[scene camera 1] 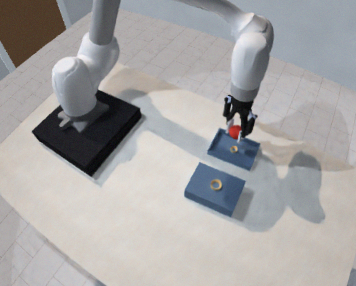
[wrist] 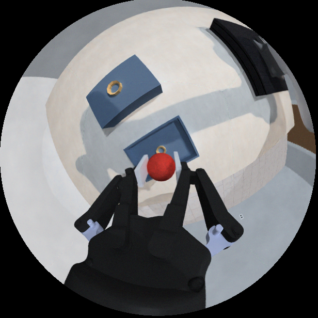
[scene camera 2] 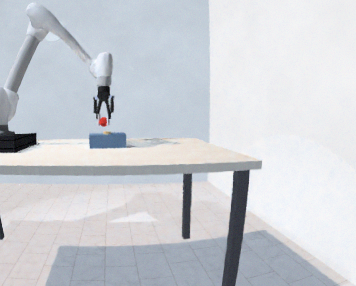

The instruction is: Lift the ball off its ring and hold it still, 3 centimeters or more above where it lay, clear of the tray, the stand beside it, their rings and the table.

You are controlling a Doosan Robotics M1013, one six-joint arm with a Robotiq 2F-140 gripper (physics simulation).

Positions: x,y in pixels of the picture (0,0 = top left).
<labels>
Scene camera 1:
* my gripper: 234,136
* blue stand: 210,187
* blue tray: 224,147
</labels>
